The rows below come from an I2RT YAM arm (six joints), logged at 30 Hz.
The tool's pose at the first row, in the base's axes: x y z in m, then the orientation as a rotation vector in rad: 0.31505 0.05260 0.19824 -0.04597 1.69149 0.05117
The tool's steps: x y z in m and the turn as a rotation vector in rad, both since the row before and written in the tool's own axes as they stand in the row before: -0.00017 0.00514 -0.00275 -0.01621 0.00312 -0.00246; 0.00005 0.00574 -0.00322 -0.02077 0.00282 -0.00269; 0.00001 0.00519 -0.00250 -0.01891 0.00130 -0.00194; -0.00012 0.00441 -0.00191 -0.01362 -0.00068 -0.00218; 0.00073 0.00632 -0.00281 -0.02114 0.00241 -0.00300; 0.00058 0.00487 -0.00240 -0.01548 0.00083 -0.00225; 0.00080 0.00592 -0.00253 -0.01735 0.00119 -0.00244; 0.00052 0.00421 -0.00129 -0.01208 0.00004 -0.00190
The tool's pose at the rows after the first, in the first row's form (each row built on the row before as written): 0.31204 0.05756 0.19878 -0.06030 1.69419 0.06300; 0.30841 0.06303 0.19917 -0.07824 1.69636 0.07854; 0.30543 0.06795 0.19951 -0.09408 1.69698 0.09311; 0.30305 0.07211 0.19990 -0.10606 1.69569 0.10307; 0.29937 0.07800 0.19957 -0.12456 1.69706 0.11869; 0.29621 0.08244 0.19933 -0.13808 1.69704 0.13013; 0.29265 0.08784 0.19890 -0.15319 1.69719 0.14300; 0.29055 0.09173 0.19858 -0.16381 1.69643 0.15186
